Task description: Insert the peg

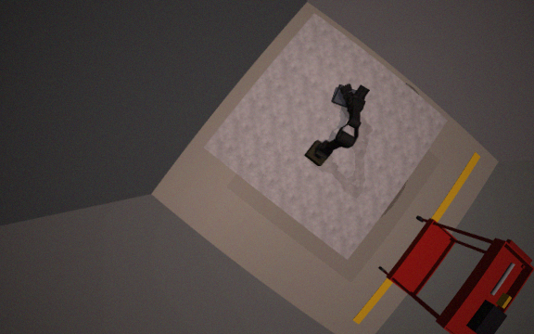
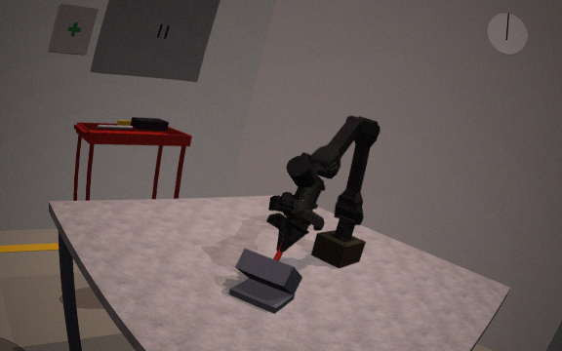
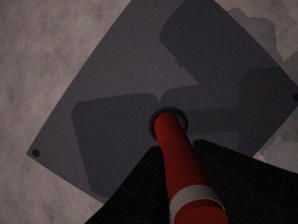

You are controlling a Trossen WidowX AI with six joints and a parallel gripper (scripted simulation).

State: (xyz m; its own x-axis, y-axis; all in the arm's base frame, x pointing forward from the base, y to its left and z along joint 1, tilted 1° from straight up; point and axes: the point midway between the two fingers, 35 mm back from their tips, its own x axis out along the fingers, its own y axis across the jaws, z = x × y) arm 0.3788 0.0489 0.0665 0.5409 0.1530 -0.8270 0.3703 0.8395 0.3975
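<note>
The sloped panel is 3 cm ahead of my gripper tip, 1 cm to the left of it and 5 cm below it. From my gripper tip the other things lie so: red peg 1 cm behind, 1 cm above.
</note>
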